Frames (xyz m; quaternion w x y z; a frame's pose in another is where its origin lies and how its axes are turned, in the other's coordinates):
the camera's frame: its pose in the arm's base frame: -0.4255 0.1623 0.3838 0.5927 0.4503 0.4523 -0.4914
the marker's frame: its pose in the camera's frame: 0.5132 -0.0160 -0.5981 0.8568 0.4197 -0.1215 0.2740
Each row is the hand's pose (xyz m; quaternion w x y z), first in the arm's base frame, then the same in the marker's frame.
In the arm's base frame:
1: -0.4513 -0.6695 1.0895 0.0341 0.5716 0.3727 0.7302
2: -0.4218 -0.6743 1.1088 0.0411 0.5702 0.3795 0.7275
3: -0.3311 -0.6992 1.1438 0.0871 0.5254 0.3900 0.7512
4: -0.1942 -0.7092 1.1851 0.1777 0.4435 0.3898 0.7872
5: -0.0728 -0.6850 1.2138 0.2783 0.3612 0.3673 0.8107
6: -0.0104 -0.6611 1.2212 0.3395 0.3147 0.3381 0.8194
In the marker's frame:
1: -0.2099 1.5917 0.9600 0.0441 0.0895 0.9878 0.1199
2: -0.2061 1.6225 0.9426 0.0479 0.0805 0.9887 0.1173
3: -0.1723 1.7045 0.8957 0.0279 0.0206 0.9887 0.1458
4: -0.1278 1.8066 0.8054 0.0013 0.0837 -0.9739 -0.2110
5: -0.1006 1.8754 0.7021 0.0192 0.1842 -0.9388 -0.2904
6: -0.0876 1.9000 0.6409 0.0245 0.2358 -0.9075 -0.3467

